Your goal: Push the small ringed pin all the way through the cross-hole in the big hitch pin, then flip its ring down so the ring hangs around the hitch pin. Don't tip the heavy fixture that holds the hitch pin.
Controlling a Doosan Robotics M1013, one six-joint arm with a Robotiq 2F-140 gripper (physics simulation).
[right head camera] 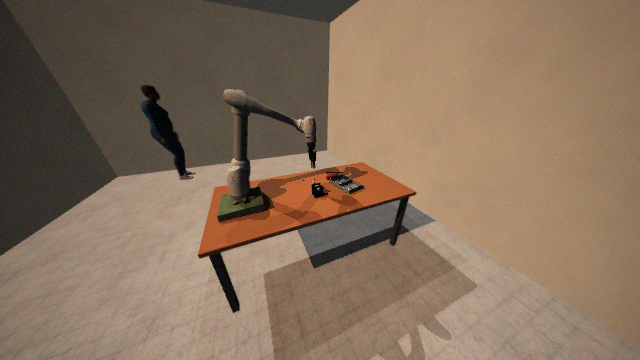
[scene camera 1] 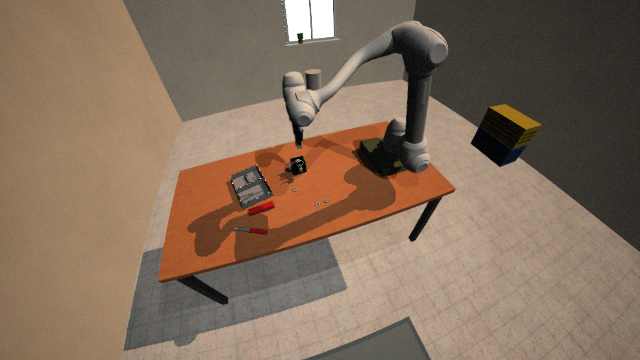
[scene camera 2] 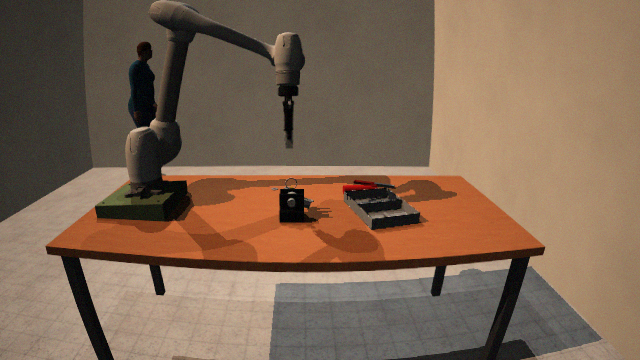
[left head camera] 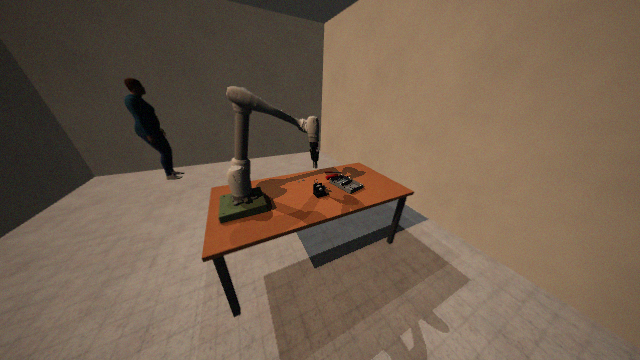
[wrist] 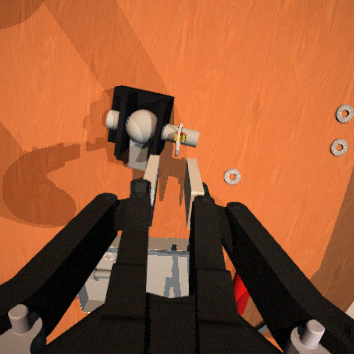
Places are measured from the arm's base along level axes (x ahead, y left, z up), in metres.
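Pixels of known places: gripper, between the fingertips: (right head camera: 313,167) (scene camera 1: 298,146) (scene camera 2: 288,148) (left head camera: 315,167) (wrist: 171,171); arm's base, origin of its link: (right head camera: 243,197) (scene camera 1: 391,153) (scene camera 2: 147,190) (left head camera: 243,197).
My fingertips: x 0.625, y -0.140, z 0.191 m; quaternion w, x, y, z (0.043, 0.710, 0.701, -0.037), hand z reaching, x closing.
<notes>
For each thing: its top centre in the pictures, then the offset to it from my fingertips. "pt": a spot on its surface instead.
- black fixture, centre of its top: (wrist: 144,141) (scene camera 2: 295,190) (scene camera 1: 296,161) (left head camera: 319,184) (right head camera: 317,184) dy -0.056, dx +0.018, dz -0.150 m
- small pin's yellow part, a spot on its surface: (wrist: 181,136) pt dy -0.005, dx +0.007, dz -0.152 m
- grey divided tray, centre of its top: (wrist: 139,286) (scene camera 2: 380,201) (scene camera 1: 249,183) (right head camera: 345,181) (left head camera: 346,181) dy -0.071, dx +0.348, dz -0.206 m
- red object, centre of its top: (wrist: 243,291) (scene camera 2: 360,185) (scene camera 1: 260,206) dy +0.145, dx +0.328, dz -0.208 m
- red-handled tool, centre of its top: (scene camera 2: 374,182) (scene camera 1: 249,229) dy +0.253, dx +0.430, dz -0.237 m
The black fixture (wrist: 167,102) (scene camera 2: 285,216) (scene camera 1: 304,170) stands upright on the table, holding the grey hitch pin (wrist: 192,137) (scene camera 2: 291,202). The small pin's yellow part (wrist: 181,136) shows at the hitch pin's protruding end; how deep it sits in the cross-hole is hidden. Its ring (wrist: 178,146) (scene camera 2: 291,178) stands up above the hitch pin and is seen nearly edge-on in the wrist view. My gripper (wrist: 171,171) (scene camera 2: 289,146) (scene camera 1: 299,146) points down, high above the table. Its fingers are a little apart, with nothing between them.
A grey divided tray (scene camera 2: 395,220) (scene camera 1: 257,193) stands beside the fixture. A red object (scene camera 1: 261,208) and a red-handled tool (scene camera 1: 258,231) lie near it. Washers (wrist: 232,176) (wrist: 339,147) (wrist: 344,114) lie on the table. A person (scene camera 2: 142,85) stands behind the table.
</notes>
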